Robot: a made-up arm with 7 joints.
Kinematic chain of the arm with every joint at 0, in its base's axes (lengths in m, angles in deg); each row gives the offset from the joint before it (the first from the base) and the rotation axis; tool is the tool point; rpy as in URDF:
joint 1: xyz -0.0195 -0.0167 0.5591 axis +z
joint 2: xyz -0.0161 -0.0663 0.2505 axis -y
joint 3: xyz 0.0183 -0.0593 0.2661 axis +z
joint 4: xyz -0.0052 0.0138 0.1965 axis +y
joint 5: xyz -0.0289 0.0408 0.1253 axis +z
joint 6: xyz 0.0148 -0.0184 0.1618 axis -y
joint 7: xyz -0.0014 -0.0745 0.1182 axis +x
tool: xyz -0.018 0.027 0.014 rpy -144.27 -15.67 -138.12
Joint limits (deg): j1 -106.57..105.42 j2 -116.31..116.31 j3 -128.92..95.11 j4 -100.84..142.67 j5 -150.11..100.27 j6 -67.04..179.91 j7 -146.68..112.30
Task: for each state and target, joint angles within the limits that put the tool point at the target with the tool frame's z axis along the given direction. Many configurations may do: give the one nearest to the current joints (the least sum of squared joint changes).
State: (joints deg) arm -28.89 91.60 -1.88 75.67 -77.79 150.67 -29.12
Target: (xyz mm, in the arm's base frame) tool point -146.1 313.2 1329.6 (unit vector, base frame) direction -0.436 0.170 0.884
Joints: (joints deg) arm -68.35 48.43 9.06 79.99 -78.64 131.51 -19.70
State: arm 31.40 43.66 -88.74 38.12 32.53 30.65 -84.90
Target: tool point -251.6 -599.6 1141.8 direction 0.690 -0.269 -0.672
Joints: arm 18.54 57.69 -77.62 81.83 61.94 29.28 -65.08
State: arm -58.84 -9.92 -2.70 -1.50 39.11 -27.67 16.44
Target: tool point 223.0 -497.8 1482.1 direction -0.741 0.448 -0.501
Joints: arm -52.62 -26.54 -6.29 11.64 34.65 -39.99 28.32
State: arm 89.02 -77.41 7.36 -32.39 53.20 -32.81 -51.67
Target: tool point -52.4 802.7 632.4 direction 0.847 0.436 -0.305
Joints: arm 100.10 -102.89 -27.18 -7.43 24.68 -15.98 -73.37
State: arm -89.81 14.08 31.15 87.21 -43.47 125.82 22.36
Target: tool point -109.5 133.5 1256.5 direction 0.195 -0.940 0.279
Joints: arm -77.88 38.94 25.14 123.23 -29.45 160.56 11.63
